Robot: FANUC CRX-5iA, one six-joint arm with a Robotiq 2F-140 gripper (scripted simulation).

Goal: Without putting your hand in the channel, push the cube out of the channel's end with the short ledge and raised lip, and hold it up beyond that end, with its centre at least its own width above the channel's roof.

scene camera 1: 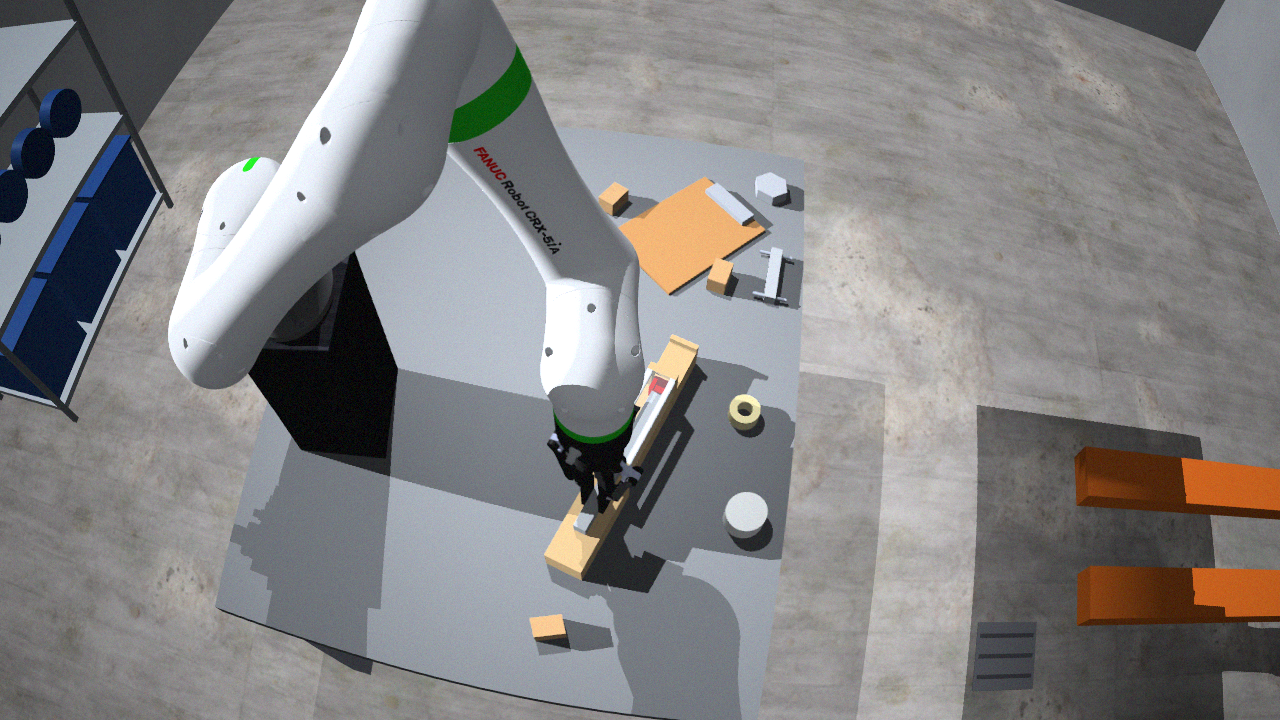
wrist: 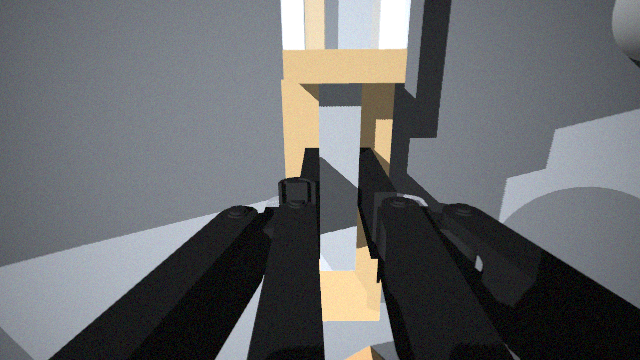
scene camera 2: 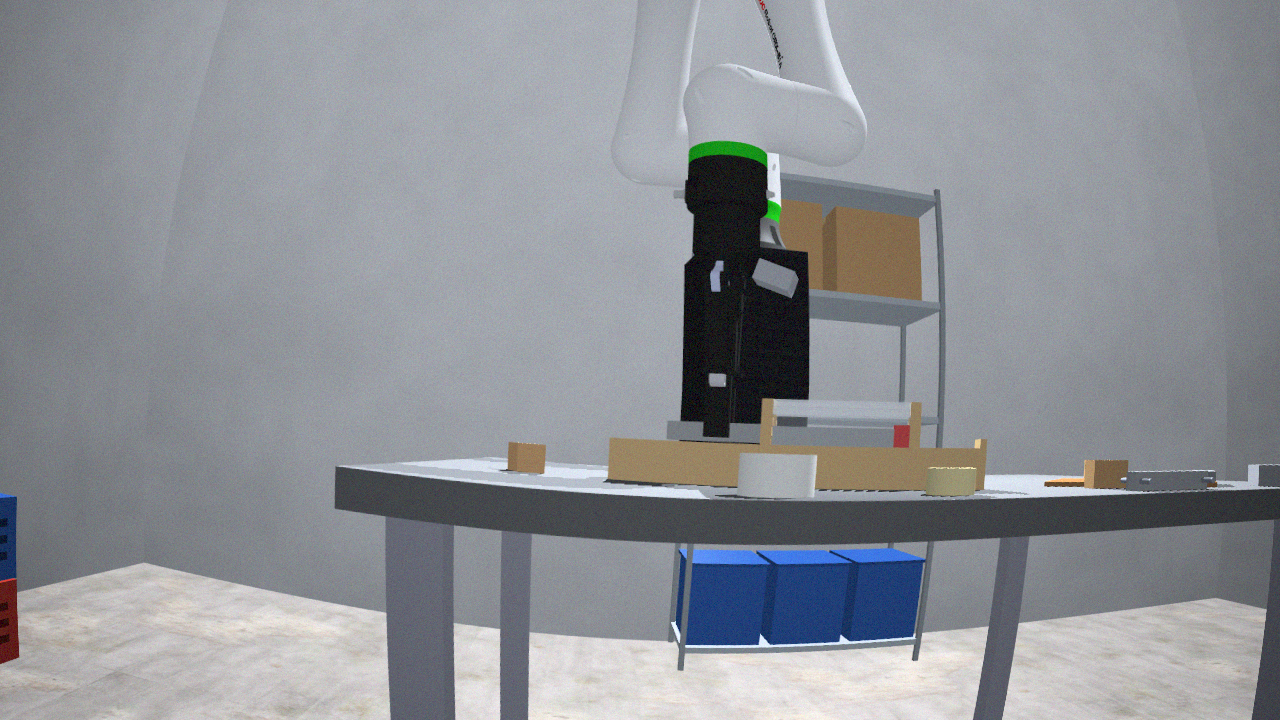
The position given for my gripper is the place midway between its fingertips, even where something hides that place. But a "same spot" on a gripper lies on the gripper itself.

my gripper: scene camera 1; wrist; scene camera 2 718,437
same spot on my gripper: [wrist: 529,297] = [scene camera 1: 619,482]
